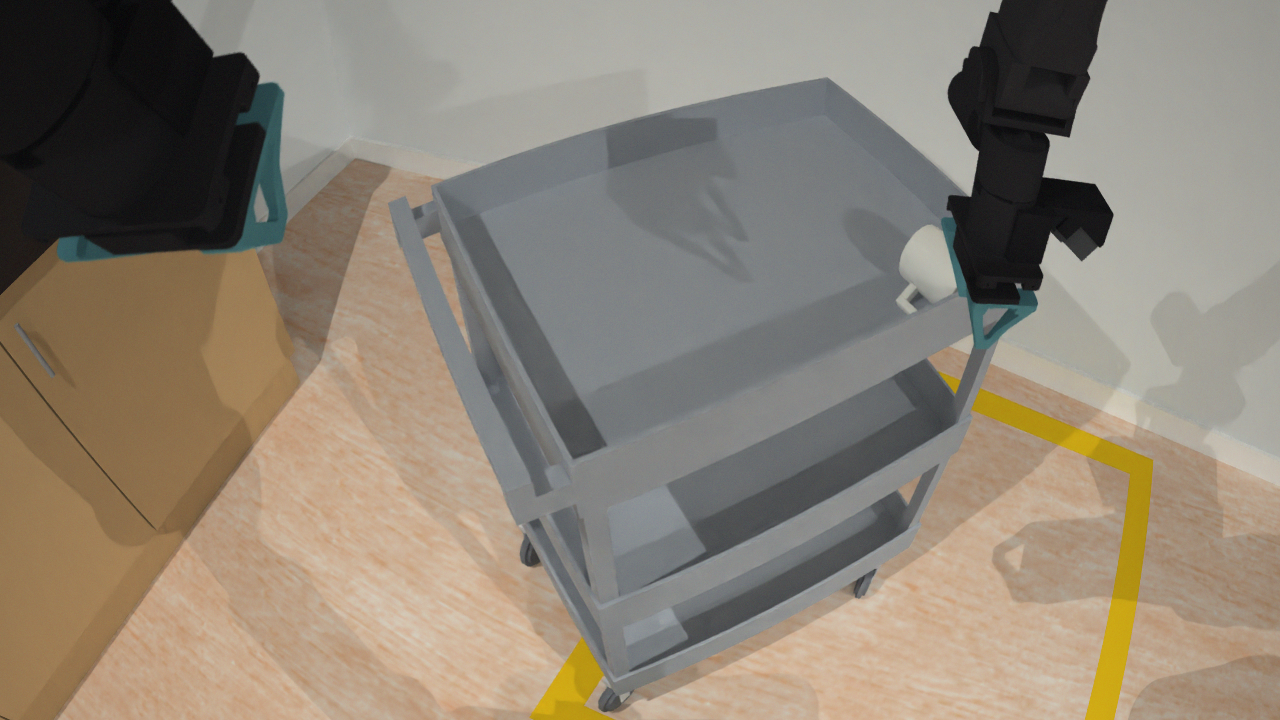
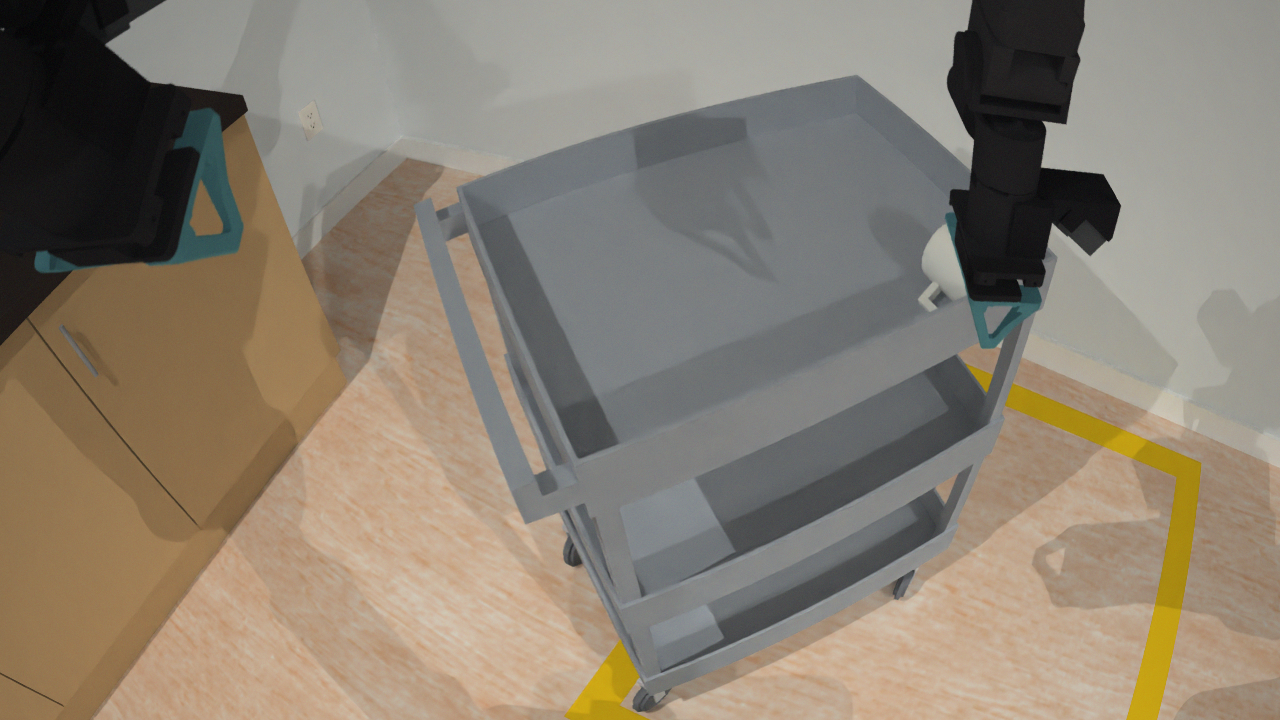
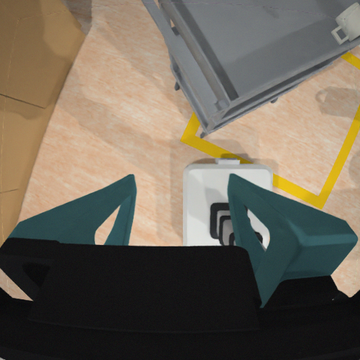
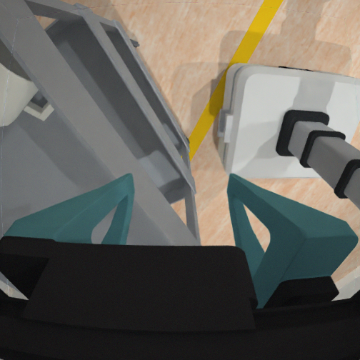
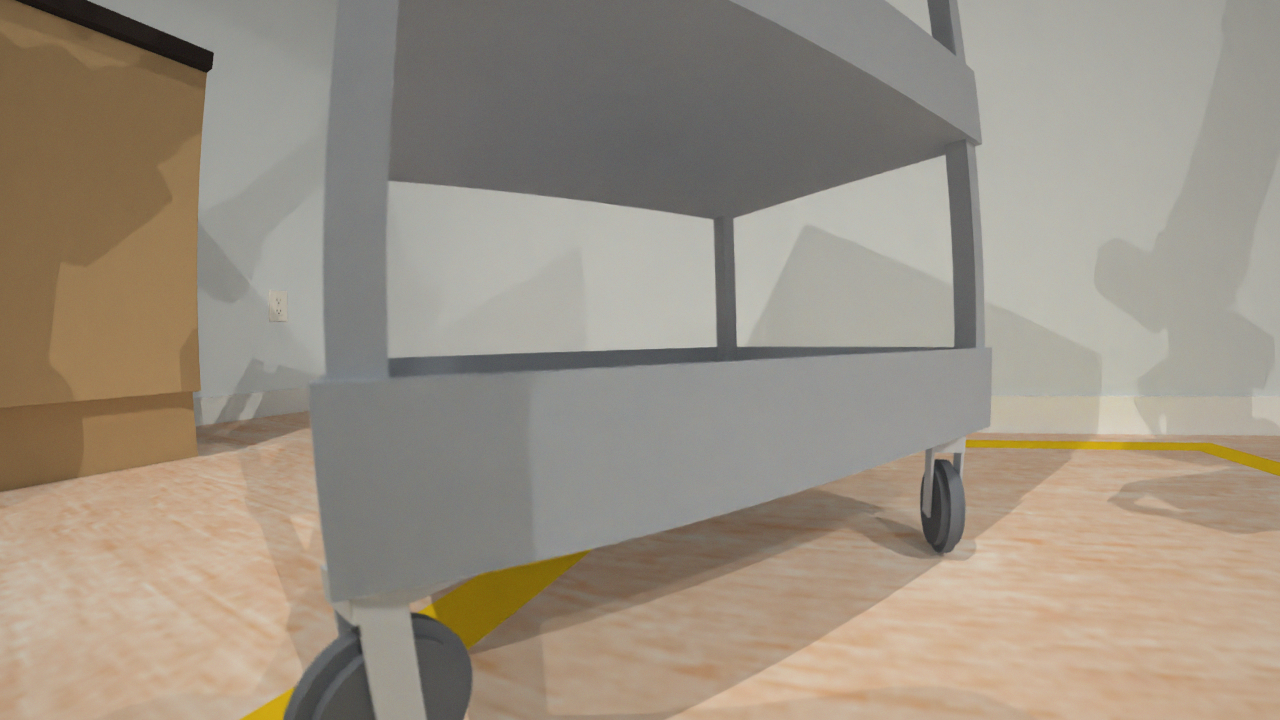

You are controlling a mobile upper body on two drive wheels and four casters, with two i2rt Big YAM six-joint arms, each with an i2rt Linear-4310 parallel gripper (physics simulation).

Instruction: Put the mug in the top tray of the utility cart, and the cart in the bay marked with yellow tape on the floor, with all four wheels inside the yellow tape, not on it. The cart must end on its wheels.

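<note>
The grey utility cart [image 1: 751, 402] [image 2: 778, 402] [image 5: 680, 456] stands upright. A pale mug [image 1: 926, 259] [image 2: 942, 261] [image 3: 350, 22] [image 4: 12, 95] is in its top tray near the right corner, seemingly tipped; its far side is hidden. Yellow tape [image 1: 1134, 537] [image 3: 300, 194] marks the bay. The near left wheel [image 1: 614, 698] [image 5: 429, 667] is at the tape corner; contact is unclear. The rear left wheel [image 1: 529, 548] is outside; the near right wheel [image 1: 863, 582] is inside. The fourth is hidden. My left gripper [image 3: 181, 181] is open, left of the cart. My right gripper [image 4: 180, 181] is open by the mug's corner.
A wooden cabinet [image 1: 134, 394] [image 5: 98, 250] stands to the left of the cart. A wall [image 1: 537, 53] [image 5: 1074, 268] runs behind the cart and bay. The white robot base [image 3: 200, 190] [image 4: 260, 100] is close to the near tape line. The cart's handle [image 1: 456, 358] faces the cabinet side.
</note>
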